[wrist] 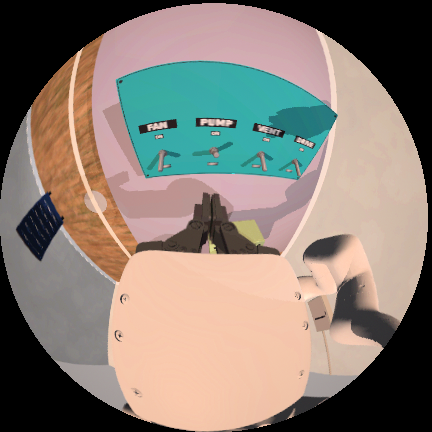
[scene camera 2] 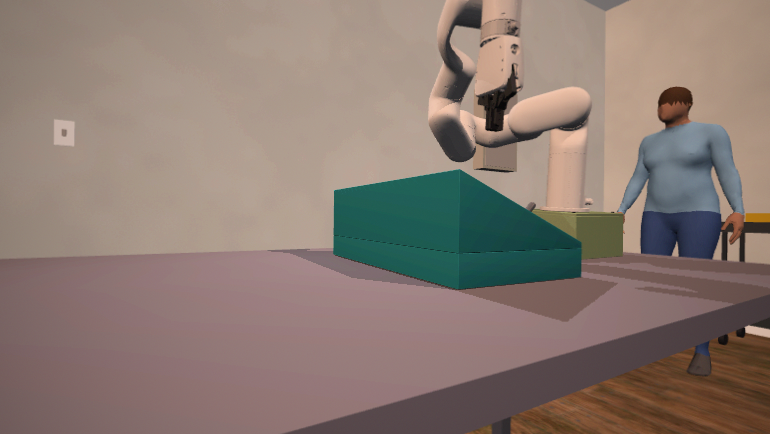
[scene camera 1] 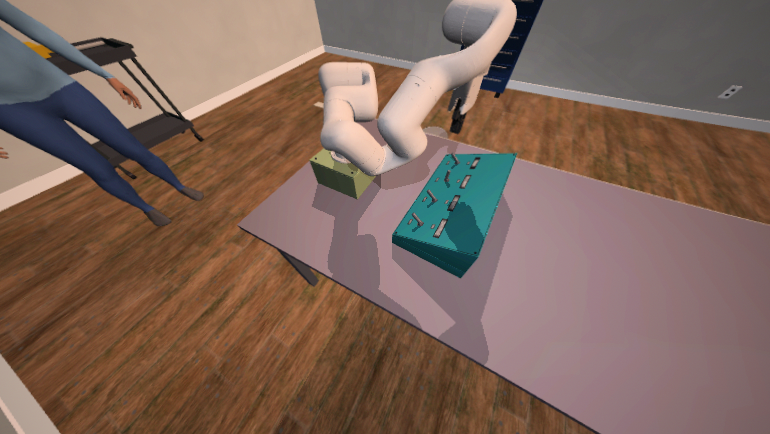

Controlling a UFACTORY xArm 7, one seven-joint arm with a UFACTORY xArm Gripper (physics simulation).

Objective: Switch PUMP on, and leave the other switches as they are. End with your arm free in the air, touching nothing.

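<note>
There's a teal switch console [scene camera 1: 453, 228] that I can see, and the wrist view shows me the teal switch console [wrist: 186, 109] as well. As for my gripper [scene camera 2: 493, 130], you'd also find my gripper [wrist: 208, 204] in the wrist view, and scene camera 1 has my gripper [scene camera 1: 454, 132] too.
</note>
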